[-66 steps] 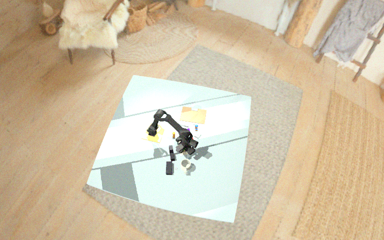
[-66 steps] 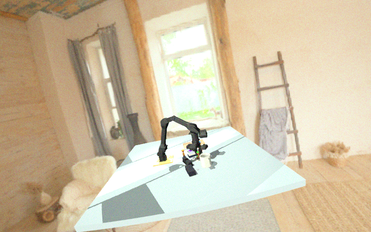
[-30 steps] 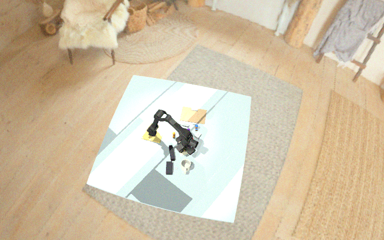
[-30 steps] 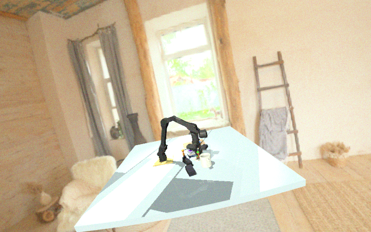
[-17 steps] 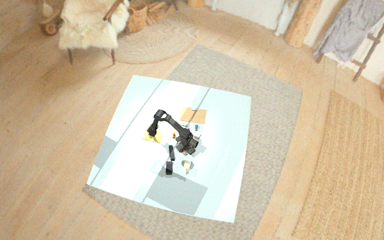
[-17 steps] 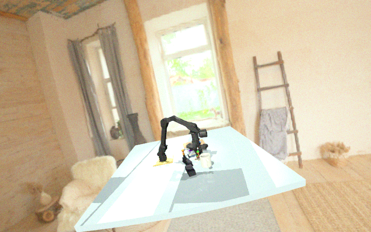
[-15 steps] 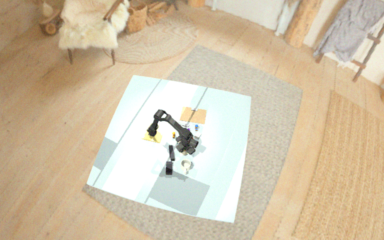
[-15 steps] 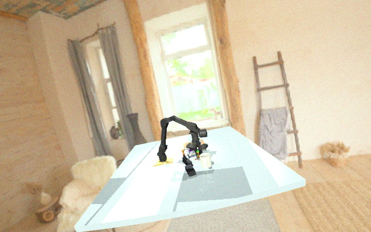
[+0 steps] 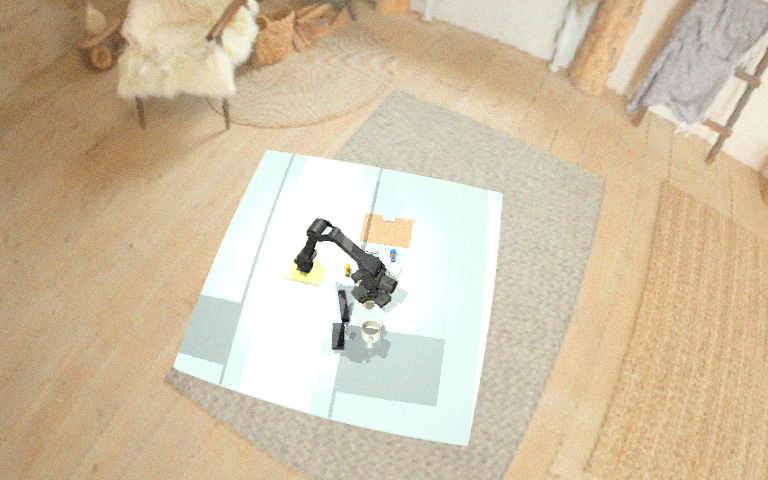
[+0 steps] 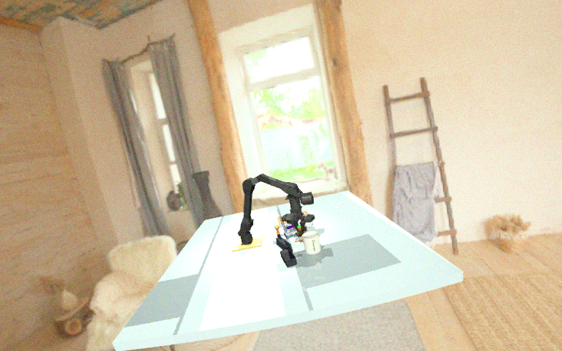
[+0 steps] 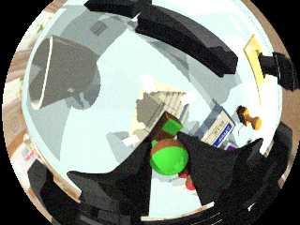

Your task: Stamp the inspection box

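My gripper tip is 5 cm above the cream card. Round my gripper tip: green-knobbed stamp: right at my gripper tip; then white mug: 5 cm ahead, 16 cm to the right, 1 cm below; then red-knobbed stamp: 2 cm ahead, 11 cm to the left, 3 cm below.
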